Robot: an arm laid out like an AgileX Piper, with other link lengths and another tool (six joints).
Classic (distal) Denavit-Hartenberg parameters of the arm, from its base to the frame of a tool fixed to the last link. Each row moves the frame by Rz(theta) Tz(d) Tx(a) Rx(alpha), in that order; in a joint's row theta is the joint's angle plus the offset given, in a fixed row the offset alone. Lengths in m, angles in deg.
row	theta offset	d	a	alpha
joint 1	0.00	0.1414	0.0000	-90.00
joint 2	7.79	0.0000	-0.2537	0.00
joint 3	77.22	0.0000	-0.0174	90.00
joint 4	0.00	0.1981	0.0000	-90.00
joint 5	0.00	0.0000	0.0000	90.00
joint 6	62.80	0.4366	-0.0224	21.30
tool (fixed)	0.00	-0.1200	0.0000	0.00
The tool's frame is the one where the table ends.
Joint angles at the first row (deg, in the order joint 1, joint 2, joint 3, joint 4, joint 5, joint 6):
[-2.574 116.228 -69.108 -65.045 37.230 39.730]
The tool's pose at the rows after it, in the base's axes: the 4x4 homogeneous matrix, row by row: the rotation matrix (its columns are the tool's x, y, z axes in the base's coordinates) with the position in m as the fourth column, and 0 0 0 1 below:
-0.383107 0.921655 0.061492 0.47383; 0.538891 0.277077 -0.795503 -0.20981; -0.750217 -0.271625 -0.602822 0.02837; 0 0 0 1
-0.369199 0.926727 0.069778 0.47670; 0.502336 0.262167 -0.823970 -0.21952; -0.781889 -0.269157 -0.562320 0.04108; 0 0 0 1
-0.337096 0.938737 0.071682 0.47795; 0.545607 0.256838 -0.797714 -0.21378; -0.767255 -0.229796 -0.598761 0.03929; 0 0 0 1
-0.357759 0.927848 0.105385 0.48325; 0.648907 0.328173 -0.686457 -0.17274; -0.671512 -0.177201 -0.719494 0.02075; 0 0 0 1
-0.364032 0.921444 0.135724 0.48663; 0.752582 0.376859 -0.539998 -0.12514; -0.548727 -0.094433 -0.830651 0.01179; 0 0 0 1
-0.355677 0.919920 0.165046 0.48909; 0.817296 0.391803 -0.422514 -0.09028; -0.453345 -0.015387 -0.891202 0.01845; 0 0 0 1
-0.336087 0.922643 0.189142 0.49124; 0.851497 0.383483 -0.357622 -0.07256; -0.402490 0.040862 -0.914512 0.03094; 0 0 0 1
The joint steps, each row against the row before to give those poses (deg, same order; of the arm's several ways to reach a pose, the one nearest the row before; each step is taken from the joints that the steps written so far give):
[0.000 0.796 -0.001 -7.374 3.519 6.511]
[0.000 0.001 0.000 -3.714 1.578 2.380]
[0.001 -0.466 -0.107 2.043 -1.324 0.970]
[-0.001 -1.891 0.003 11.699 -6.631 -7.854]
[0.000 -2.428 0.000 17.176 -5.276 -11.583]
[0.000 -2.682 -0.002 14.981 -2.025 -10.203]
[0.198 -2.203 -0.132 7.864 -0.114 -4.441]

